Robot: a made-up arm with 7 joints. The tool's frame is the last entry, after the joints. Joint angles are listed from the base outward. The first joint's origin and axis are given. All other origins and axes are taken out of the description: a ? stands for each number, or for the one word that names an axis. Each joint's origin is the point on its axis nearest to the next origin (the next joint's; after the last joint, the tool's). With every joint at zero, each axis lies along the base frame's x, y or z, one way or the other. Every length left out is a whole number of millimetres.
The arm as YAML. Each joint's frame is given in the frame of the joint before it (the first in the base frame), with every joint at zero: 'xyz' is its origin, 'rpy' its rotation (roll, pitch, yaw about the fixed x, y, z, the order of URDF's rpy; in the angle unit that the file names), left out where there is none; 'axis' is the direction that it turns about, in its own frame. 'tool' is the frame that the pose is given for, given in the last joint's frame.
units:
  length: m
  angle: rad
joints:
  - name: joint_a
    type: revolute
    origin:
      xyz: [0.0, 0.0, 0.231]
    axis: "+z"
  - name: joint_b
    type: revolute
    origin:
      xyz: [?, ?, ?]
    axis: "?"
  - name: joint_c
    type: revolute
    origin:
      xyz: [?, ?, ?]
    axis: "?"
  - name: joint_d
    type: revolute
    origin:
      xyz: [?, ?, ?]
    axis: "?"
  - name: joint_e
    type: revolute
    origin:
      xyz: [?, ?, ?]
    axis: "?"
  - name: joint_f
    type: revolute
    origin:
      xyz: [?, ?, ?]
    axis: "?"
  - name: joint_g
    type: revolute
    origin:
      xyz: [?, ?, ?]
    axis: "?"
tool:
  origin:
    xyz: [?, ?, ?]
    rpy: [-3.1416, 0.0, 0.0]
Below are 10 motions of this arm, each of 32 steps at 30 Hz.
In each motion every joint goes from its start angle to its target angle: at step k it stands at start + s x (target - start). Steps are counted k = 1, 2, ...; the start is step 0. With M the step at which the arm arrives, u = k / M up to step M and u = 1 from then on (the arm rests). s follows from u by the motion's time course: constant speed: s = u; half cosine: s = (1 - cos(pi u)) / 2; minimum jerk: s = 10 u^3 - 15 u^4 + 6 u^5.
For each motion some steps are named. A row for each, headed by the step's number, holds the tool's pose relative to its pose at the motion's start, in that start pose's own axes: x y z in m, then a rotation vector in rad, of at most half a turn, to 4 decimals.
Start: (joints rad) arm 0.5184 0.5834 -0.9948 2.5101 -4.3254 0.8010 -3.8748
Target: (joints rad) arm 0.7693 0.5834 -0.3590 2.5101 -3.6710 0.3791 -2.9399
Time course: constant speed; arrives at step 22
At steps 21, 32:
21: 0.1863 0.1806 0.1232 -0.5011 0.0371 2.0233
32: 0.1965 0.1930 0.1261 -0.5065 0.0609 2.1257

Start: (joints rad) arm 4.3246 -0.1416 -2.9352 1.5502 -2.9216 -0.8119 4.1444
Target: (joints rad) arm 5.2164 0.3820 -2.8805 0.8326 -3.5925 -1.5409 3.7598
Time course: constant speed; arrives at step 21
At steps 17, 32:
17: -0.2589 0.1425 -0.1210 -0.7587 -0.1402 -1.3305
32: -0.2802 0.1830 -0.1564 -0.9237 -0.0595 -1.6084

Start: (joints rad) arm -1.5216 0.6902 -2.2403 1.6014 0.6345 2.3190 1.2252
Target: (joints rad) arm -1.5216 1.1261 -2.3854 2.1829 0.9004 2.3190 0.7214
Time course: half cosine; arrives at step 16
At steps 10, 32:
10: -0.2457 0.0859 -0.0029 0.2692 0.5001 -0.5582
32: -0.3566 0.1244 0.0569 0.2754 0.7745 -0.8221

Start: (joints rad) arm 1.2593 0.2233 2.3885 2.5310 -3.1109 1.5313 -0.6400
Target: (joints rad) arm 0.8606 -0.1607 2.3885 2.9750 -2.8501 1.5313 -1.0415
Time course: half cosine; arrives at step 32
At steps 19, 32:
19: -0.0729 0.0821 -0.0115 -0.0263 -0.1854 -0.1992
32: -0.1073 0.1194 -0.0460 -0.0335 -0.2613 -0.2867

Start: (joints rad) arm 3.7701 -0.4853 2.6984 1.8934 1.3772 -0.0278 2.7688
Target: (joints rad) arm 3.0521 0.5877 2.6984 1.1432 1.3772 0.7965 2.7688
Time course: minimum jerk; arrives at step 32
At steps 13, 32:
13: -0.1735 -0.0852 -0.1088 -0.0089 0.0007 0.1655
32: -0.2876 -0.1748 -0.4388 -0.2556 -0.0173 0.3516

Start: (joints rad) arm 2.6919 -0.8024 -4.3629 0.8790 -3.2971 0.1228 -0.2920
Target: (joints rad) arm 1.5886 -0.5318 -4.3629 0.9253 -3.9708 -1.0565 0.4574
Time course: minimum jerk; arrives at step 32
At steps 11, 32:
11: 0.1123 -0.0478 0.0000 -0.0533 0.4073 0.2187
32: 0.4275 -0.1306 -0.1790 0.1269 1.8583 0.8303

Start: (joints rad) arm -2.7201 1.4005 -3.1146 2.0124 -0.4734 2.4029 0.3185
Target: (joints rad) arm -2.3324 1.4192 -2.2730 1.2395 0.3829 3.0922 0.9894
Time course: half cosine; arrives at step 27
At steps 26, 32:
26: -0.2953 -0.1409 0.1294 -0.9287 -0.5234 -0.9248
32: -0.2963 -0.1404 0.1298 -0.9339 -0.5222 -0.9266

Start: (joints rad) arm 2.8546 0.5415 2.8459 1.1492 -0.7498 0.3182 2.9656
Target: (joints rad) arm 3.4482 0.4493 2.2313 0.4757 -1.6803 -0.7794 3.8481
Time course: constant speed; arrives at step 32
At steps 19, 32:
19: 0.1037 0.2117 0.0319 -0.5007 -0.3370 0.1097
32: 0.1878 0.3428 -0.0494 -1.1811 -0.4217 0.3054

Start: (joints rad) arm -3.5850 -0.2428 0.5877 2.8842 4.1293 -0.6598 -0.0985
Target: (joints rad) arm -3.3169 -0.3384 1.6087 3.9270 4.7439 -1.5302 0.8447
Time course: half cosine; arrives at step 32
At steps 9, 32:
9: -0.0284 0.1149 -0.0686 -0.3832 0.0802 0.2871
32: -0.1070 0.0530 -0.5447 -1.9761 0.6911 0.5716

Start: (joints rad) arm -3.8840 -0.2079 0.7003 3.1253 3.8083 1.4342 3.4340
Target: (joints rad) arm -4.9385 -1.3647 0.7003 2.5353 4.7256 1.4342 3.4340
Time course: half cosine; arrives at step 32
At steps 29, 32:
29: 0.1386 -0.3404 -0.7421 0.0423 -0.9317 0.2053
32: 0.1541 -0.3344 -0.7598 0.0438 -0.9557 0.1950

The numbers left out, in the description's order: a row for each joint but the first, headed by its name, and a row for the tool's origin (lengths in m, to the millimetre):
joint_b: xyz 0.0 0.0 0.0, axis +y
joint_c: xyz 0.0 0.0 0.314, axis +z
joint_d: xyz 0.058 0.0 0.0, axis -y
joint_e: xyz 0.09 0.0 -0.396, axis -z
joint_f: xyz 0.0 0.0 0.0, axis +y
joint_g: xyz 0.078 0.0 -0.099, axis -z
tool: xyz 0.0 0.0 0.0

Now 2 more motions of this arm.
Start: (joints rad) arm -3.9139 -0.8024 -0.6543 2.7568 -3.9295 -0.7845 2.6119
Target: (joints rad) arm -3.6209 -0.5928 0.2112 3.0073 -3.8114 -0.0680 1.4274
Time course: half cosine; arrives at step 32
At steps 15, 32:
15: 0.1014 -0.0691 0.0163 -0.0053 0.5448 -0.1481
32: 0.1717 -0.0914 0.0157 -0.3369 0.8203 -0.0369

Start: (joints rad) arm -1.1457 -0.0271 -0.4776 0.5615 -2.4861 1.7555 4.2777
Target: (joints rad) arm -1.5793 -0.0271 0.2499 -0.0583 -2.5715 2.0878 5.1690
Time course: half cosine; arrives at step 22
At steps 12, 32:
12: 0.0435 0.0115 -0.1494 -0.0840 -0.2637 0.4085
32: 0.1082 0.0026 -0.2377 -0.2234 -0.4585 0.7190

